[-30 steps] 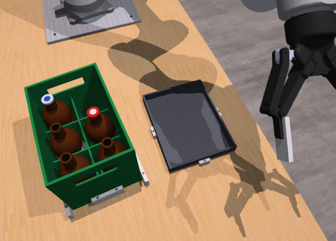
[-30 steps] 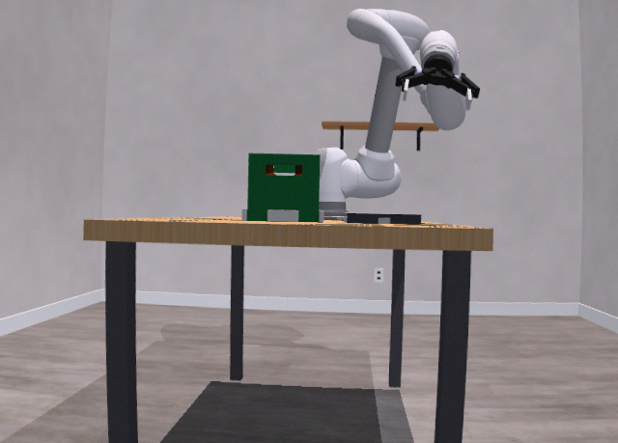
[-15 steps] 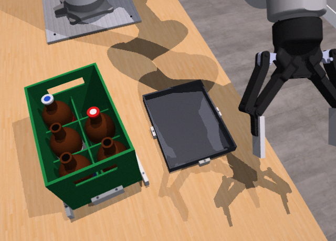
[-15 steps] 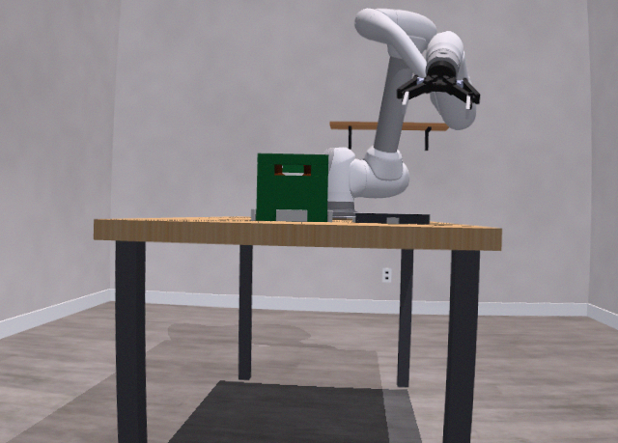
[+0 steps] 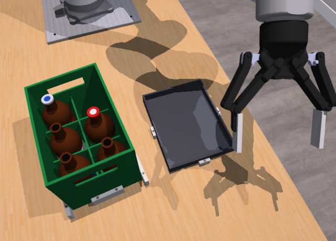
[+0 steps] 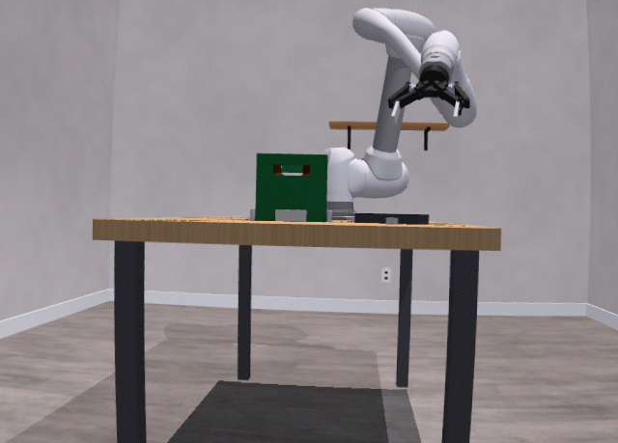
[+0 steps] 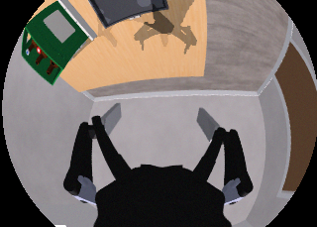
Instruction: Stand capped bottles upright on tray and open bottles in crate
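My gripper is now 28 cm past the green crate, 30 cm to the left of it and 17 cm above it. From my hand the other things lie so: dark tray: 24 cm behind, 3 cm to the right, 24 cm below.
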